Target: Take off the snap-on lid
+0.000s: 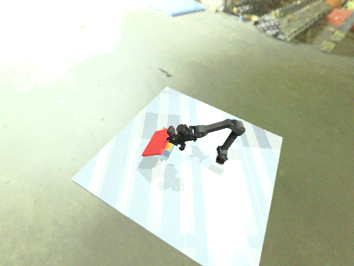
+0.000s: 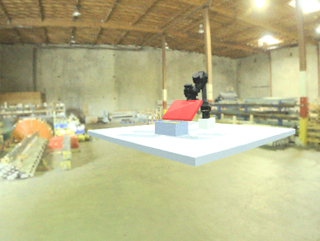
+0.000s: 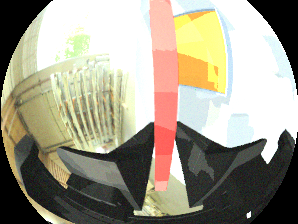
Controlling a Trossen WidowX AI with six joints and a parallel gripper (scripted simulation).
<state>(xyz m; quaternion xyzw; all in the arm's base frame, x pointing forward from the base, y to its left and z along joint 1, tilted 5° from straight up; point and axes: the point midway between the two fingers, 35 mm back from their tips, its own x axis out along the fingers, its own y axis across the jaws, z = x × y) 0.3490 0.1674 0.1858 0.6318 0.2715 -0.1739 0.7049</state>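
Right now my gripper tip is 60 mm short of the red lid, 10 mm to the right of it and 50 mm above it. The rest, counted from my gripper tip: storage box (60 mm ahead, 110 mm to the right, 190 mm below).
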